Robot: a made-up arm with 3 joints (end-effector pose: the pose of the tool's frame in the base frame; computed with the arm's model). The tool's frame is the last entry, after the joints.
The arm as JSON. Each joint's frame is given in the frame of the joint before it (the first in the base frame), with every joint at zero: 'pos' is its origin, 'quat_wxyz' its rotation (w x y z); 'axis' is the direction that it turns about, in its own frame. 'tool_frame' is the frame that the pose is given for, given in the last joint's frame.
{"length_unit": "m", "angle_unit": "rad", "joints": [
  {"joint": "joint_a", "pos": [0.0, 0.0, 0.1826], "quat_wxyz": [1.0, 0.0, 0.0, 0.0], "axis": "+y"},
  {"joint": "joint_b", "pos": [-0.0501, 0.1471, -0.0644], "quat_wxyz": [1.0, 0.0, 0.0, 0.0], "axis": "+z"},
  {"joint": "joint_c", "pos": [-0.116, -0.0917, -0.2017], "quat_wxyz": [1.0, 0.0, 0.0, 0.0], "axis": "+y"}
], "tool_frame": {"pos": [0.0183, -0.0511, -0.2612], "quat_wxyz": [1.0, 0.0, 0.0, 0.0]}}
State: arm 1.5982 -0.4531 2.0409
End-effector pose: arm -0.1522 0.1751 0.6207 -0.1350 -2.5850 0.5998
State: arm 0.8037 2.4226 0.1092
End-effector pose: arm -0.2835 0.1714 -0.2837 0.8390 0.4084 2.3183
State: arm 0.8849 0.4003 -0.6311
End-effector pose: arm -0.3264 0.0362 -0.1547 0.2759 0.2504 0.2915
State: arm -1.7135 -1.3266 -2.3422
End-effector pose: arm 0.0950 0.0558 0.0199 0.4937 1.8336 1.5184
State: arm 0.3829 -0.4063 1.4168
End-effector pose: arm -0.5363 0.1627 0.0491 0.2303 1.7719 -0.4051
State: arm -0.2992 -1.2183 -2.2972
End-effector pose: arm -0.1305 0.0348 0.0597 -1.3302 -2.1836 -0.8560
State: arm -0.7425 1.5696 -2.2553
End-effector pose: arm 0.1270 0.2217 0.1814 1.4763 -2.1480 1.5645
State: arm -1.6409 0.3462 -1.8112
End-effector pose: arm 0.1770 0.0580 0.3191 -0.0420 2.7924 -0.4924
